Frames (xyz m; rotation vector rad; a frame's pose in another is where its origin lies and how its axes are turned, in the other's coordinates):
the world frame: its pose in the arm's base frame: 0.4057 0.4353 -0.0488 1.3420 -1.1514 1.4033
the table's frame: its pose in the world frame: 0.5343 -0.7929 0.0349 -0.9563 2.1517 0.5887
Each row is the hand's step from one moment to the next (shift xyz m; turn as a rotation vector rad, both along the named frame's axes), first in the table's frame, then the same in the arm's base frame.
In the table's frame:
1: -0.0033 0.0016 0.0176 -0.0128 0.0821 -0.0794
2: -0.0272 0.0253 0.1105 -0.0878 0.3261 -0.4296
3: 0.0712 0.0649 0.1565 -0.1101 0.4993 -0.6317
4: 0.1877 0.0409 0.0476 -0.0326 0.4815 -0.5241
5: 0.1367 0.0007 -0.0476 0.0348 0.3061 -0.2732
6: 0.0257 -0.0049 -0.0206 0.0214 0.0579 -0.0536
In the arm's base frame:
1: -0.0156 0.0057 0.0068 0.0135 -0.0696 -0.0904
2: -0.1085 0.0265 0.0336 0.1313 -0.3644 -0.3854
3: -0.1349 0.1222 -0.0257 0.1884 -0.5247 -0.5914
4: -0.0003 0.1706 -0.1002 0.1384 -0.4022 -0.5716
5: 0.0797 0.0901 -0.0805 0.0586 -0.1794 -0.3660
6: 0.0268 0.0123 -0.0155 0.0172 -0.0225 -0.0767

